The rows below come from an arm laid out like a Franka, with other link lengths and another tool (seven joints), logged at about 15 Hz.
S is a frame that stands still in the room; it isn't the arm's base.
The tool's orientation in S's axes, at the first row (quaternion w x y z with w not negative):
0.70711 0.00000 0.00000 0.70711
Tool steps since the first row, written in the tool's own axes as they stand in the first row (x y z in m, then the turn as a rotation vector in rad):
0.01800 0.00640 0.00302 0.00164 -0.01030 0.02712
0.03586 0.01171 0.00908 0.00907 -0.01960 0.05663
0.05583 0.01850 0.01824 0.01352 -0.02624 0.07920
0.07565 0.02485 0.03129 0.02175 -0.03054 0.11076
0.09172 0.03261 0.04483 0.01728 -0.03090 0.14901
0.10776 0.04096 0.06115 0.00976 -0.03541 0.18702
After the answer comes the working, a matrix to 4 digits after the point.
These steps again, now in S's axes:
-0.00640 0.01800 0.00302 0.01030 0.00164 0.02712
-0.01171 0.03586 0.00908 0.01960 0.00907 0.05663
-0.01850 0.05583 0.01824 0.02624 0.01352 0.07920
-0.02485 0.07565 0.03129 0.03054 0.02175 0.11076
-0.03261 0.09172 0.04483 0.03090 0.01728 0.14901
-0.04096 0.10776 0.06115 0.03541 0.00976 0.18702

The tool's axes in the first row as the columns of a matrix, in S's axes (rounded; the answer above uses it unrounded):
0.0000 -1.0000 0.0000
1.0000 0.0000 0.0000
0.0000 0.0000 1.0000

